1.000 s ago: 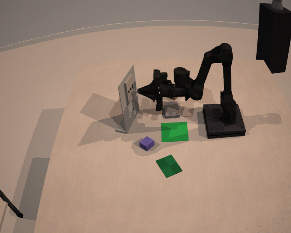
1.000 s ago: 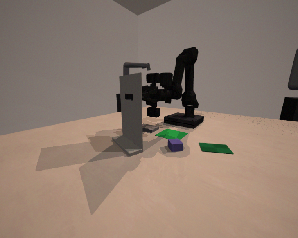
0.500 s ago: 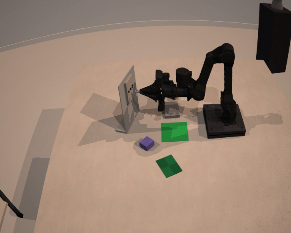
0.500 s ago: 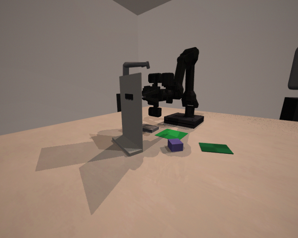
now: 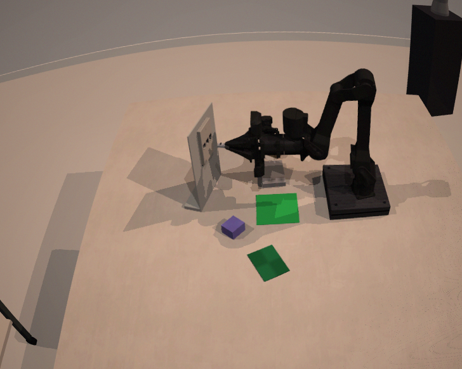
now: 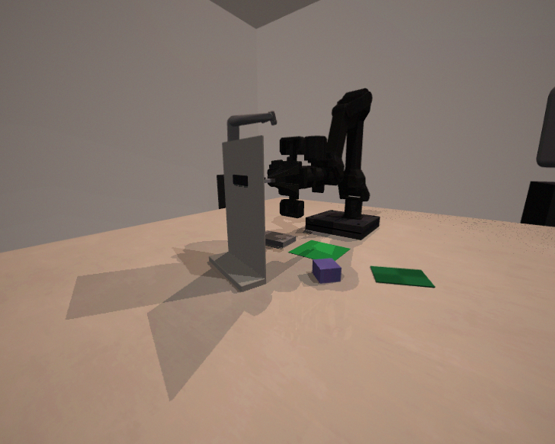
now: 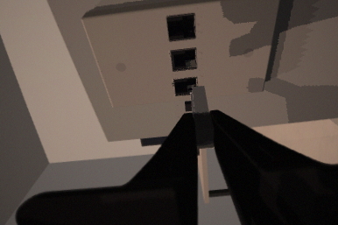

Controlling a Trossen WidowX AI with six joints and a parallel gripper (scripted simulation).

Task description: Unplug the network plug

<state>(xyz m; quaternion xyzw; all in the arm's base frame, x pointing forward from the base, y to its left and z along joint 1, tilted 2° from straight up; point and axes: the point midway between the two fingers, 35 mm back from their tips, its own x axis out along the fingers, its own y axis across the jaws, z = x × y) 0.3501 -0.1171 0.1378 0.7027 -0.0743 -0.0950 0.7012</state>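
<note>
Now: the bright green square 190 mm below my gripper tip, 120 mm behind it and 80 mm to the left of it. Round my gripper tip: grey upright panel (70 mm below, 60 mm ahead, 40 mm to the right); then grey network plug (10 mm ahead); then purple cube (170 mm below, 140 mm to the left, 20 mm ahead).
</note>
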